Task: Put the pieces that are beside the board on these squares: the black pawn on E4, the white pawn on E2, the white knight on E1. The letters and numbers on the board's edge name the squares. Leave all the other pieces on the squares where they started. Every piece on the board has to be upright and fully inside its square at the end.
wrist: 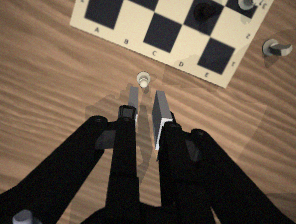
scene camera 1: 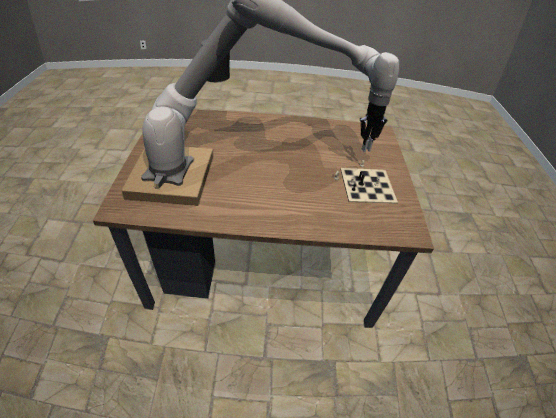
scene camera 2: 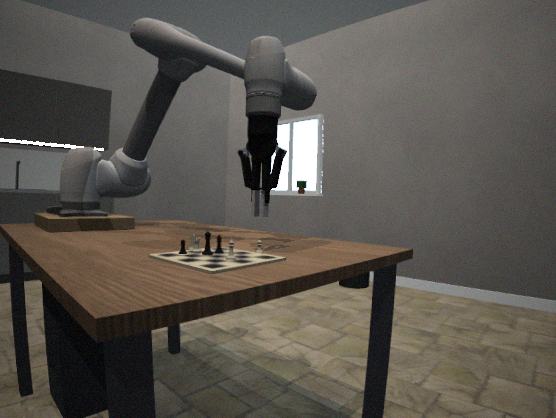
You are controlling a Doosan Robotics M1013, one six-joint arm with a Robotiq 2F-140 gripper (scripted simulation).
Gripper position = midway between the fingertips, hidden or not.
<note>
I see my gripper [scene camera 2: 259, 216] and a chessboard [scene camera 2: 217, 263].
The chessboard is seen too in the wrist view [wrist: 212, 50] and in scene camera 1 [scene camera 1: 368, 193]. My gripper is seen too in the wrist view [wrist: 145, 101] and in scene camera 1 [scene camera 1: 365, 150].
</note>
